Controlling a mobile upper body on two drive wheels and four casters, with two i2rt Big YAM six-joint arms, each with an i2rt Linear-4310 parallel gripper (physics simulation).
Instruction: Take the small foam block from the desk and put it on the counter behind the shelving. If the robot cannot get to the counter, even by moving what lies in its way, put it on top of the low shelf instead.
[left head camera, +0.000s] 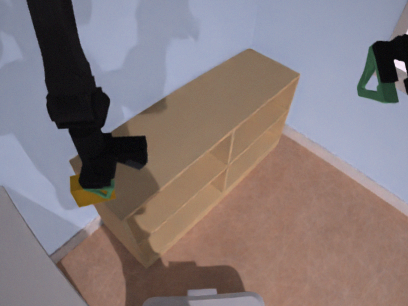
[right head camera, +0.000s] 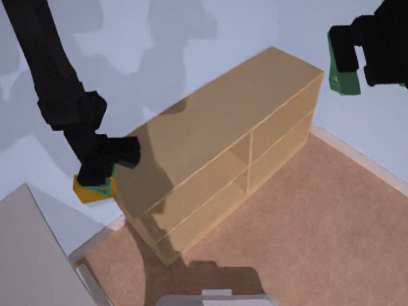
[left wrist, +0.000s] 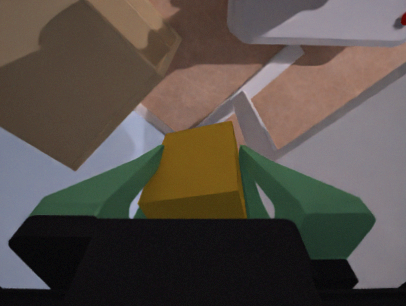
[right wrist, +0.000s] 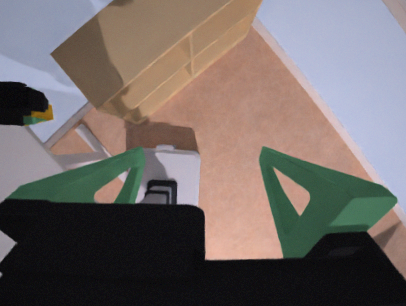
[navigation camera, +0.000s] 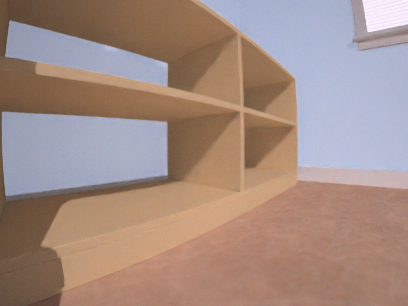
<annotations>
My right gripper shows in the left head camera view, in the right head camera view (366, 82) and in the right wrist view; in the left wrist view it is out of frame, in the navigation camera view it is out of frame. The same spot on a low wooden shelf: (left wrist: 77, 77) is (right wrist: 98, 74). One and the same spot on my right gripper: (left head camera: 380, 54) is (right wrist: 19, 239).
</annotations>
